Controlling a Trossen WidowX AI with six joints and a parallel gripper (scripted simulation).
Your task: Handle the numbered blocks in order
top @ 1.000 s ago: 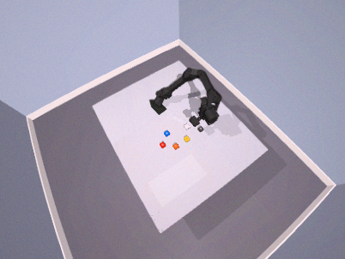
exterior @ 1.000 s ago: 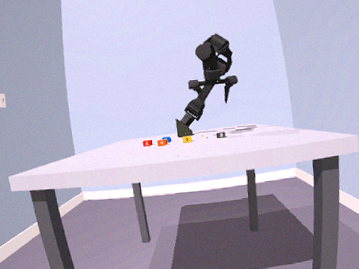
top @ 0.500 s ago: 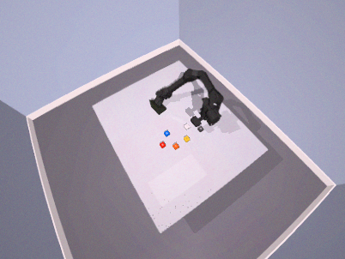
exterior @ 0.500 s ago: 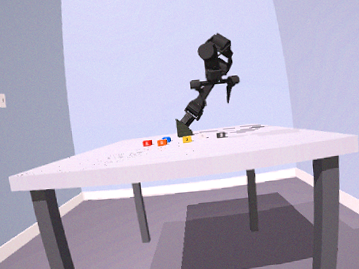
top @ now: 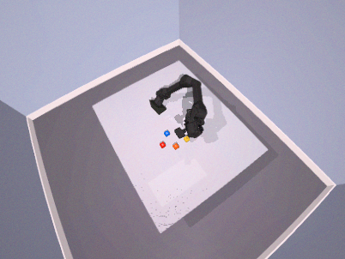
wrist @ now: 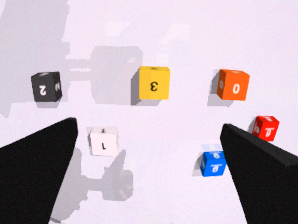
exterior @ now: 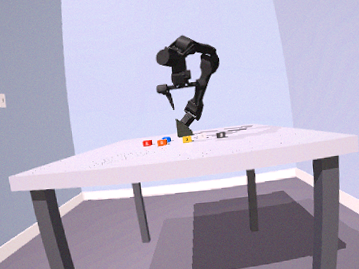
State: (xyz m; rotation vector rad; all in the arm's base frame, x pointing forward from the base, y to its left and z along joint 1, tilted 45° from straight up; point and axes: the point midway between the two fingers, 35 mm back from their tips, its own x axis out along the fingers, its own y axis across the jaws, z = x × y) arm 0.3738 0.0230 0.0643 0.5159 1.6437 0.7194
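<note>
My gripper tip is 100 mm to the left of the orange block and 120 mm above it. From my gripper tip the other things lie so: white block (90 mm behind, 40 mm to the left, 120 mm below); then yellow block (10 mm behind, 10 mm to the right, 120 mm below); then black block (20 mm behind, 120 mm to the left, 120 mm below).
</note>
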